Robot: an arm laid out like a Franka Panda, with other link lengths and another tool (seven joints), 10 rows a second.
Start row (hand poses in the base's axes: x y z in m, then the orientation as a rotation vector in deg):
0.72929 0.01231 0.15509 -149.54 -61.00 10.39
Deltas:
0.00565 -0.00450 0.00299 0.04 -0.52 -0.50
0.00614 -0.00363 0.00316 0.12 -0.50 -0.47
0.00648 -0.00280 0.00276 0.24 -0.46 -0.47
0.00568 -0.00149 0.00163 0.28 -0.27 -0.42
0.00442 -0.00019 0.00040 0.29 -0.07 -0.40
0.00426 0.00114 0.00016 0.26 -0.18 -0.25
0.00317 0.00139 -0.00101 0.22 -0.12 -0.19
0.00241 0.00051 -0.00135 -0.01 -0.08 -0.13
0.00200 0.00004 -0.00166 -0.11 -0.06 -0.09
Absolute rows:
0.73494 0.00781 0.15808 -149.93 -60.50 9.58
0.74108 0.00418 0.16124 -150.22 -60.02 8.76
0.74756 0.00138 0.16400 -150.39 -59.50 7.92
0.75324 -0.00011 0.16563 -150.43 -58.98 7.32
0.75766 -0.00030 0.16603 -150.38 -58.42 6.98
0.76192 0.00084 0.16619 -150.32 -58.10 6.55
0.76509 0.00223 0.16518 -150.25 -57.84 6.23
0.76750 0.00274 0.16383 -150.35 -57.70 6.10
0.76950 0.00278 0.16217 -150.51 -57.62 6.06

